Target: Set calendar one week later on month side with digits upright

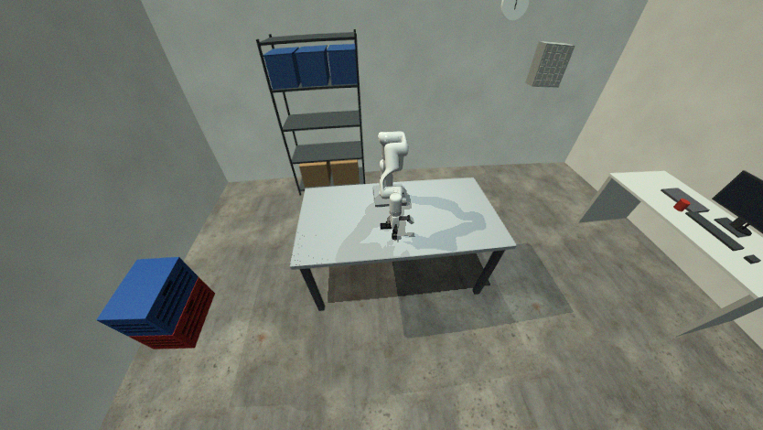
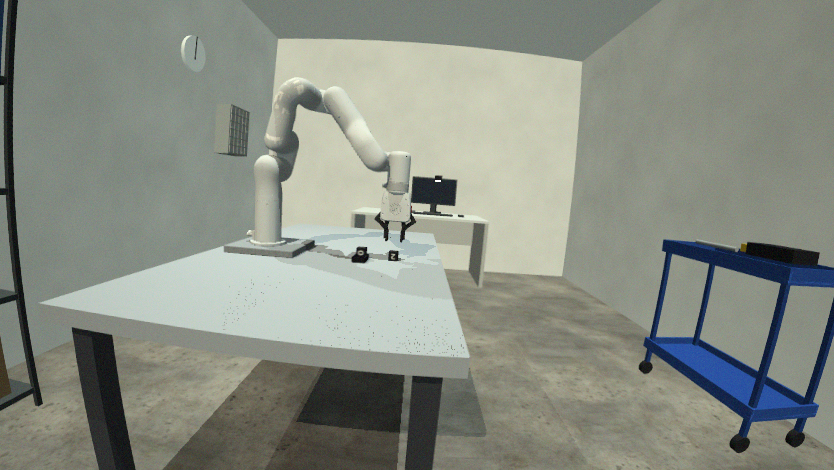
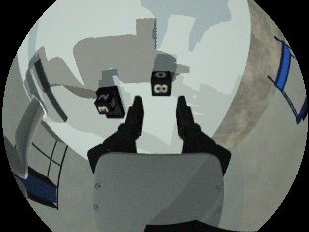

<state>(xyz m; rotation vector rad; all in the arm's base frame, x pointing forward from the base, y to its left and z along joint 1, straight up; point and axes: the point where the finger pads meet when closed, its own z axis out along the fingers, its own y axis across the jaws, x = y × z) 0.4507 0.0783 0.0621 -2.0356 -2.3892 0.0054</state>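
My hand is 70 mm above the cube.
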